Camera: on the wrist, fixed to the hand. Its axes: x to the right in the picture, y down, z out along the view.
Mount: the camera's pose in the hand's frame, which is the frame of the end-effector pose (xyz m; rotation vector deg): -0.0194 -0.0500 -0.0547 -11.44 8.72 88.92
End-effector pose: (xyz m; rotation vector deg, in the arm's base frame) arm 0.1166 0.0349 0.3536 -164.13 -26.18 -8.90
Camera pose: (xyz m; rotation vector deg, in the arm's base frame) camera 0.0787 0.0618 0.4145 -141.57 102.75 -6.34
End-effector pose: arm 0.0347 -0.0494 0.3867 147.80 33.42 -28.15
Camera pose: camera 0.0075 0.0120 0.4236 118.63 -70.00 16.85
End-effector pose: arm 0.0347 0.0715 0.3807 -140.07 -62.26 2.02
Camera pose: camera -0.0022 0.0649 0.4475 -156.69 60.32 12.51
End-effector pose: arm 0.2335 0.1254 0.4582 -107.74 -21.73 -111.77
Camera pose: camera 0.1621 0.1462 0.4399 -72.46 60.41 -55.08
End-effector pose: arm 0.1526 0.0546 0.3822 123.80 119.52 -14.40
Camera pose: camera 0.1037 0.0488 0.4409 165.40 0.03 16.21
